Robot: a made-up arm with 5 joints.
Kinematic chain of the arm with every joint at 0, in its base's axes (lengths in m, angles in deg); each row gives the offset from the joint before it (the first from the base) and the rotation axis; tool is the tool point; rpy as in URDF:
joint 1: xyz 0.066 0 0.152 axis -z
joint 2: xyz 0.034 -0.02 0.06 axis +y
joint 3: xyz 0.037 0 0.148 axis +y
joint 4: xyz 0.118 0 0.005 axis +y
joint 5: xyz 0.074 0.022 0 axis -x
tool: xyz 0 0 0 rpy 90 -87.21 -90
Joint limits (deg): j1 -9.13..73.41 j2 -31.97..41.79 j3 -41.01..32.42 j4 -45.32..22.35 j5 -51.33..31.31
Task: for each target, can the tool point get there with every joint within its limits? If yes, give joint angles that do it. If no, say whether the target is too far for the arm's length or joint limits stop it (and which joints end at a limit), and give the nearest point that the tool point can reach.
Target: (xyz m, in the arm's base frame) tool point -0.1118 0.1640 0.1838
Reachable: no: joint limits stop it (at a limit: joint 1, joint 2, joint 3, joint 4) | nearest point 0.2520 0.0319 0.1120 | short by 0.394 m
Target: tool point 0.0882 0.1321 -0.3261
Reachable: no: too far | nearest point 0.2520 0.0319 0.1120 | short by 0.478 m
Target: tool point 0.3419 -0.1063 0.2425
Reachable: yes | joints 21.46 23.28 8.97 -6.54 5.86
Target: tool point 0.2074 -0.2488 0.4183
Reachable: yes | joints 60.78 20.10 -30.87 -35.04 -38.99
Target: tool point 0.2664 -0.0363 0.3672
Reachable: yes | joints 10.82 -22.42 21.79 2.21 -36.56
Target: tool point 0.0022 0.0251 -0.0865
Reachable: no: joint limits stop it (at a limit: joint 1, joint 2, joint 3, joint 4) | nearest point 0.1218 -0.1803 0.1120 | short by 0.310 m
